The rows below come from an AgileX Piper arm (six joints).
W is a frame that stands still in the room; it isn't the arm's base.
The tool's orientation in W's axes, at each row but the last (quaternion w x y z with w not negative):
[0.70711 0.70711 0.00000 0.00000]
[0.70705 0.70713 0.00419 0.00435]
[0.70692 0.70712 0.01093 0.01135]
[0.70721 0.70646 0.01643 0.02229]
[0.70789 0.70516 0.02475 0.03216]
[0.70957 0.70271 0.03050 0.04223]
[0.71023 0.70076 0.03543 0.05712]
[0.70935 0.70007 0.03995 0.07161]
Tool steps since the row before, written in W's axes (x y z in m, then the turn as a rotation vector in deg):
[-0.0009 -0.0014 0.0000 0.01 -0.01 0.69]
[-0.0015 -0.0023 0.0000 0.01 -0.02 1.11]
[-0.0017 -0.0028 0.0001 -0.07 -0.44 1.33]
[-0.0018 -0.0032 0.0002 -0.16 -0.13 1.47]
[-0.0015 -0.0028 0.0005 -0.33 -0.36 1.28]
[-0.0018 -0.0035 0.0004 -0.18 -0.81 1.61]
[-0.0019 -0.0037 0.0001 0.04 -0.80 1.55]
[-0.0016 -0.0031 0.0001 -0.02 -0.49 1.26]
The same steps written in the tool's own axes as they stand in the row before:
[-0.0009 0.0000 0.0014 0.01 0.69 0.01]
[-0.0015 0.0000 0.0023 0.01 1.11 0.02]
[-0.0018 0.0001 0.0027 -0.08 1.33 0.44]
[-0.0020 0.0002 0.0031 -0.15 1.47 0.12]
[-0.0017 0.0005 0.0027 -0.34 1.28 0.34]
[-0.0021 0.0004 0.0033 -0.24 1.61 0.80]
[-0.0024 0.0001 0.0034 -0.02 1.54 0.82]
[-0.0021 0.0001 0.0028 -0.04 1.25 0.50]

